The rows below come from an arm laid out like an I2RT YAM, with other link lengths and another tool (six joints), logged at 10 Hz.
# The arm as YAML. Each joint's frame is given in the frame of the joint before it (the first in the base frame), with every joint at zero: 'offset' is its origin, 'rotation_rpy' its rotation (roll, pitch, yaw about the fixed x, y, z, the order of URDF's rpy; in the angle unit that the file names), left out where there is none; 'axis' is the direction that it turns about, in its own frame. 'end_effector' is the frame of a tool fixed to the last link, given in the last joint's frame.
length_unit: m
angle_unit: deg
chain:
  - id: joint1
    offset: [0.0, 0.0, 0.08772]
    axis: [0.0, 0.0, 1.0]
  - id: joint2
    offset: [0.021, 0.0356, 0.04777]
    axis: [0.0, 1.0, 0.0]
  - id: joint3
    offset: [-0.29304, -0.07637, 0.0]
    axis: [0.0, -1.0, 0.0]
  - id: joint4
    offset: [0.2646, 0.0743, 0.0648]
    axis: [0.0, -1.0, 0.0]
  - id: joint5
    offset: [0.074, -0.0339, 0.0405]
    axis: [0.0, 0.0, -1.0]
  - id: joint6
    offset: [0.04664, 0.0, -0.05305]
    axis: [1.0, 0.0, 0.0]
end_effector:
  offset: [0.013, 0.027, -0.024]
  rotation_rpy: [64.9, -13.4, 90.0]
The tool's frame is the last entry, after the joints.
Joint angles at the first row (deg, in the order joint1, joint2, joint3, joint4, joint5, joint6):
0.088 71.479 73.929 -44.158 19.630 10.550
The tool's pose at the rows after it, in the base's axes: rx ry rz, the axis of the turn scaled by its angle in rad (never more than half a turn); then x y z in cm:
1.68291 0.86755 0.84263 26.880 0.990 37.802
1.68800 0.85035 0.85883 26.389 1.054 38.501
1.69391 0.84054 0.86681 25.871 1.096 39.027
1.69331 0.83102 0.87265 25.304 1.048 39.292
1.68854 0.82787 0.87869 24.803 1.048 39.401
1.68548 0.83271 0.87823 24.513 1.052 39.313
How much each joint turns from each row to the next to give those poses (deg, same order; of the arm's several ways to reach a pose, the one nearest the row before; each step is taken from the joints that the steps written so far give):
-0.088 -0.933 0.341 -0.704 -0.807 0.752
0.001 -0.821 0.784 -1.034 -0.349 0.777
-0.002 -0.738 0.627 -1.196 -0.227 0.563
-0.144 -1.061 -0.173 -0.489 -0.088 0.190
-0.011 -1.021 -0.462 -0.137 -0.052 -0.088
0.022 -0.568 -0.490 -0.066 -0.011 -0.263

